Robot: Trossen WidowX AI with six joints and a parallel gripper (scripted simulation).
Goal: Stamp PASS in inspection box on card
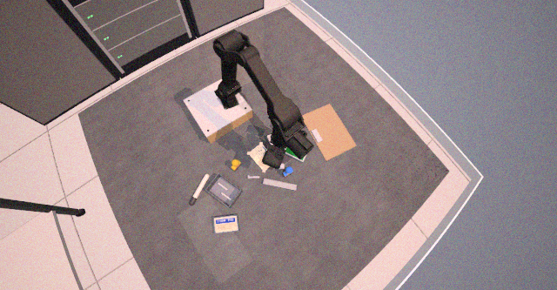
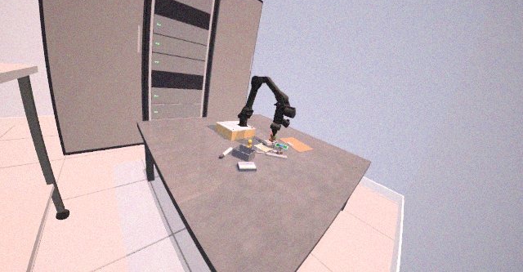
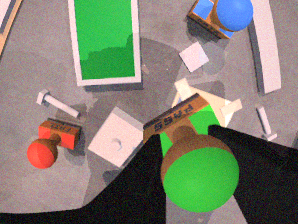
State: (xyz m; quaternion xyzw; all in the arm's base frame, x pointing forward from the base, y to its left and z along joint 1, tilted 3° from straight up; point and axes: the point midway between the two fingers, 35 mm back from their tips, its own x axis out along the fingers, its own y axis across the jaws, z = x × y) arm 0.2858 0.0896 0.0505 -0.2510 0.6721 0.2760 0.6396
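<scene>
Now: gripper tip 100 mm above the cream card, 60 mm to the left of it and 20 mm past it. From my gripper tip the other things lie so: blue stamp: 80 mm below, 80 mm ahead, 10 mm to the left; then green stamp: right at my gripper tip; then white block: 80 mm below, 70 mm behind, 20 mm to the left.
</scene>
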